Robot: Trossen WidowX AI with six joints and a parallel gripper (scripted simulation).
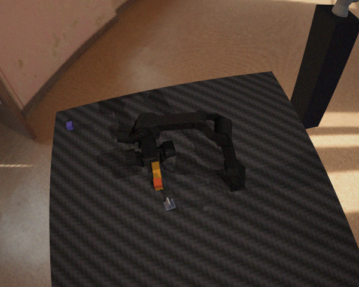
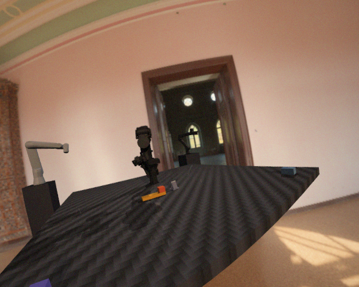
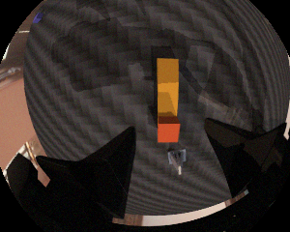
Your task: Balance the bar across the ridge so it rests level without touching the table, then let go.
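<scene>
Now: the bar 9 cm below my gripper tip, 2 cm to the left of it and 1 cm behind it. From my gripper tip the other things lie so: small purple cube (41 cm ahead, 39 cm to the right, 9 cm below); then blue-grey block (61 cm to the left, 41 cm ahead, 9 cm below); then ridge (14 cm to the left, 6 cm below, 3 cm behind).
</scene>
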